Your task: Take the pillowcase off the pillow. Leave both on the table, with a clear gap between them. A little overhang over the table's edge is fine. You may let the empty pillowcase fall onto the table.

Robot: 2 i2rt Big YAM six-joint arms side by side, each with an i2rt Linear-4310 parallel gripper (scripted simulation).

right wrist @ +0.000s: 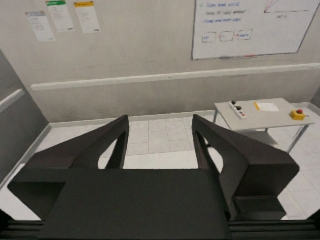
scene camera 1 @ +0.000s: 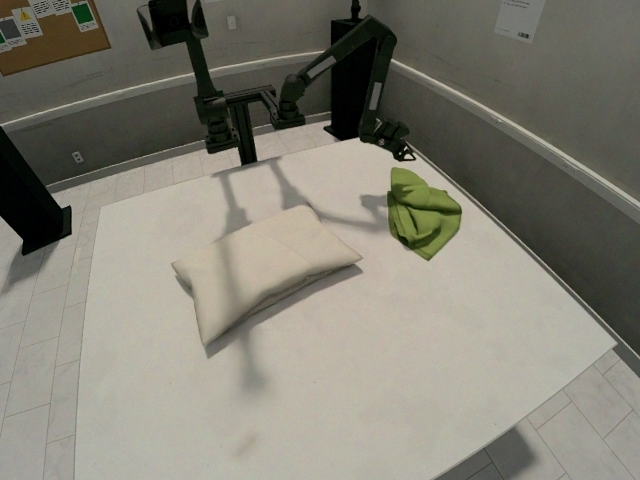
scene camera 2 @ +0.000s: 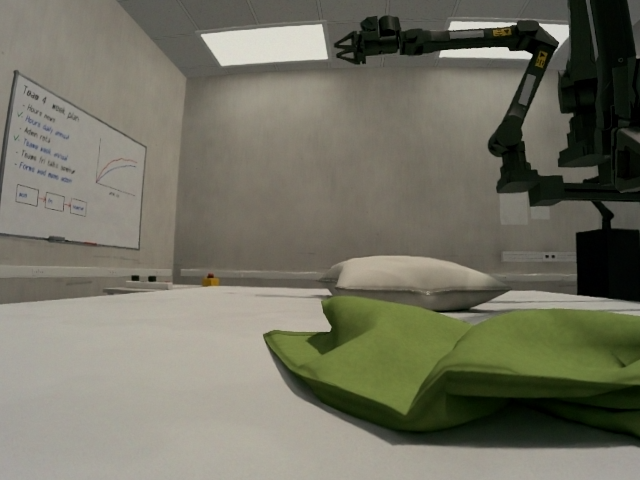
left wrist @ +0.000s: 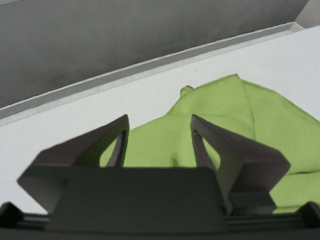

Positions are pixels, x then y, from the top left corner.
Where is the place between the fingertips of the right gripper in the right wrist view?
At 160, 120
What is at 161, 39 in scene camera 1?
The right gripper.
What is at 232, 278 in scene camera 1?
A pillow.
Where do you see a pillow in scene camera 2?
436, 285
